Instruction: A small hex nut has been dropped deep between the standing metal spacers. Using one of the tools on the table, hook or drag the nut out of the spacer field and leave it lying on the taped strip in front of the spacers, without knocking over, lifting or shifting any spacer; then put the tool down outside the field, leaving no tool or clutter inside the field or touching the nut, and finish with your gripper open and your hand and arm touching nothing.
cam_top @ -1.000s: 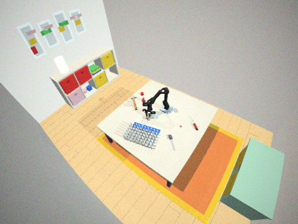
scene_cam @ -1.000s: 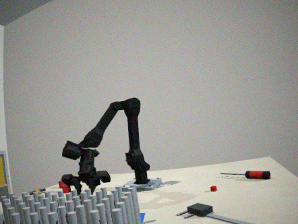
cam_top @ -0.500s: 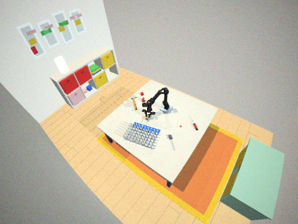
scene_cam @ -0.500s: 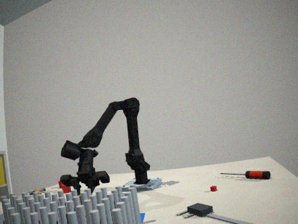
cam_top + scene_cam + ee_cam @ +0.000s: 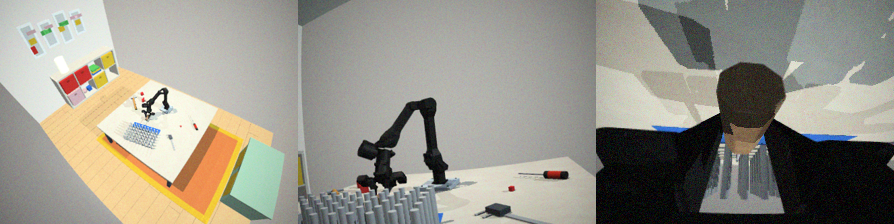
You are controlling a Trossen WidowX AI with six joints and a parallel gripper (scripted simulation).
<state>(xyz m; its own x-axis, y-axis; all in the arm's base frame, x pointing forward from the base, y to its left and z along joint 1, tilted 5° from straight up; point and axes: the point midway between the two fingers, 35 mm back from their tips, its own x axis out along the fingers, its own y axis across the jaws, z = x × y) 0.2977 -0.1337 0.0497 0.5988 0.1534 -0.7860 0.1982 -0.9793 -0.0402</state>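
My gripper tip is now 13 cm short of the blue taped strip, 7 cm to the right of it and 3 cm above it. From my gripper tip the other things lie so: wooden-handled hook tool 10 cm ahead, 2 cm to the left; hex nut 30 cm ahead, 7 cm to the left, 3 cm below.
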